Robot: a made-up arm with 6 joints. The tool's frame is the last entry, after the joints. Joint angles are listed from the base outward.
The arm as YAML. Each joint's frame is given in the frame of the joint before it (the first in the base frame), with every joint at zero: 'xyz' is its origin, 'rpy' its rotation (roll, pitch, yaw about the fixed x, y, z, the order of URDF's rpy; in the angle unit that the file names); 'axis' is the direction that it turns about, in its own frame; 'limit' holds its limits. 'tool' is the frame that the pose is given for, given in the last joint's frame.
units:
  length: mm
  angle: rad
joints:
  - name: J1
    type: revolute
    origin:
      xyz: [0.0, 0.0, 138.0]
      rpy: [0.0, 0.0, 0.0]
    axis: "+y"
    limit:
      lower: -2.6
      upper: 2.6
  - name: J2
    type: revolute
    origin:
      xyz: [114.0, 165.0, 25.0]
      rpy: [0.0, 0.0, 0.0]
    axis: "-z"
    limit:
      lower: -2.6
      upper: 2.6
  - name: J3
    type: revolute
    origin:
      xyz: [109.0, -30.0, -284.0]
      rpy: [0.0, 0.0, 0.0]
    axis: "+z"
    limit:
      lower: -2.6
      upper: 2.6
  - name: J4
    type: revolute
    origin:
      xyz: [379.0, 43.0, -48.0]
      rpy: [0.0, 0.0, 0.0]
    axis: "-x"
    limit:
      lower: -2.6
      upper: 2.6
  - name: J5
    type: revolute
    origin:
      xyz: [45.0, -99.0, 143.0]
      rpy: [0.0, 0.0, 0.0]
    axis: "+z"
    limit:
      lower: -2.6
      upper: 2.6
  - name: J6
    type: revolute
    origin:
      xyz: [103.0, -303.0, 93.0]
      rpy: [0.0, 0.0, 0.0]
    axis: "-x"
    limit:
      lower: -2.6
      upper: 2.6
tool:
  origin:
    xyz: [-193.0, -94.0, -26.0]
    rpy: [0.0, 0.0, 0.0]
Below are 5 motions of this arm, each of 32 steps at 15 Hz.
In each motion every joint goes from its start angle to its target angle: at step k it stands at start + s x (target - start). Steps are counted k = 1, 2, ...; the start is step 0. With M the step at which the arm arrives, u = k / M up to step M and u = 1 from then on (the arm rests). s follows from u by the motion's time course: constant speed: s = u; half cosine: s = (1 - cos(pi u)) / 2; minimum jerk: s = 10 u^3 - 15 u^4 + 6 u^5.
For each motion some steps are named. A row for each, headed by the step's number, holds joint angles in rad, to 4 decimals.
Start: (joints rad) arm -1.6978 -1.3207 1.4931 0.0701 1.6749 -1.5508
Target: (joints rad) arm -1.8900 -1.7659 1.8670 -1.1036 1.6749 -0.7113
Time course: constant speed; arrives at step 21
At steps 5, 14, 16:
5: -1.7436 -1.4267 1.5821 -0.2094 1.6749 -1.3509
14: -1.8259 -1.6175 1.7424 -0.7124 1.6749 -0.9911
16: -1.8442 -1.6599 1.7780 -0.8241 1.6749 -0.9112

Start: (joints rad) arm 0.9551 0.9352 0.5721 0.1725 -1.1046 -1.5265
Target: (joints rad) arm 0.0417 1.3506 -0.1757 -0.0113 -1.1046 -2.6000
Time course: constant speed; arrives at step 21
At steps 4, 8, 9, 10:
4: 0.7811 1.0143 0.4297 0.1375 -1.1046 -1.7310
8: 0.6071 1.0934 0.2872 0.1025 -1.1046 -1.9355
9: 0.5636 1.1132 0.2516 0.0937 -1.1046 -1.9866
10: 0.5201 1.1330 0.2160 0.0850 -1.1046 -2.0377

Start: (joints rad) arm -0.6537 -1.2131 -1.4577 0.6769 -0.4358 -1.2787
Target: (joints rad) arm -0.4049 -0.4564 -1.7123 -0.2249 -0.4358 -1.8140
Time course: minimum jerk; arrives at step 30
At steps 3, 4, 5, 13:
3: -0.6516 -1.2066 -1.4599 0.6692 -0.4358 -1.2833
4: -0.6489 -1.1986 -1.4626 0.6596 -0.4358 -1.2890
5: -0.6449 -1.1862 -1.4667 0.6449 -0.4358 -1.2977
13: -0.5600 -0.9282 -1.5536 0.3374 -0.4358 -1.4802

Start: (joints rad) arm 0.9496 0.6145 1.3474 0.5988 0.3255 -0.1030
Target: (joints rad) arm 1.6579 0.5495 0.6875 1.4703 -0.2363 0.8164
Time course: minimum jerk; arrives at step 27
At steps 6, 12, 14, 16, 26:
6: 1.0037 0.6095 1.2970 0.6654 0.2826 -0.0327
12: 1.2306 0.5887 1.0856 0.9445 0.1026 0.2617
14: 1.3283 0.5797 0.9946 1.0648 0.0251 0.3886
16: 1.4239 0.5710 0.9055 1.1824 -0.0507 0.5127
26: 1.6576 0.5495 0.6878 1.4699 -0.2360 0.8160

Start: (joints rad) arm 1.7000 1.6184 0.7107 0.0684 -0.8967 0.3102
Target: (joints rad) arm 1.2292 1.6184 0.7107 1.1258 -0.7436 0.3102
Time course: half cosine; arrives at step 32
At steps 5, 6, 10, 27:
5: 1.6722 1.6184 0.7107 0.1308 -0.8877 0.3102
6: 1.6603 1.6184 0.7107 0.1575 -0.8838 0.3102
10: 1.5954 1.6184 0.7107 0.3034 -0.8627 0.3102
27: 1.2570 1.6184 0.7107 1.0634 -0.7526 0.3102

